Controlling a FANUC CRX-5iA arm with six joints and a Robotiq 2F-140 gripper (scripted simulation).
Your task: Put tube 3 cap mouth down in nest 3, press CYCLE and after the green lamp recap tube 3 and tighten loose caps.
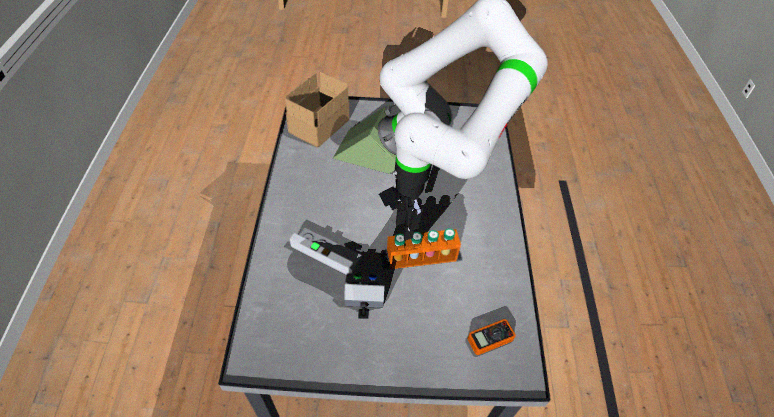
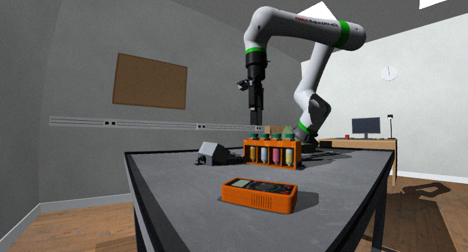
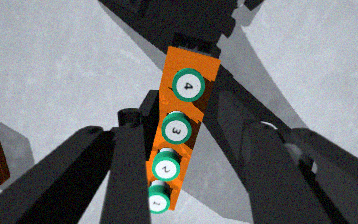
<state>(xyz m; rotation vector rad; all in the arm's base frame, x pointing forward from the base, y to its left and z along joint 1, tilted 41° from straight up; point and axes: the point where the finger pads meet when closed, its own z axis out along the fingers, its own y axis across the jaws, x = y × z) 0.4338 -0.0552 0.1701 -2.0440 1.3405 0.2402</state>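
The key housing is 14 cm ahead of my hand, 13 cm below it and 10 cm to the right of it.
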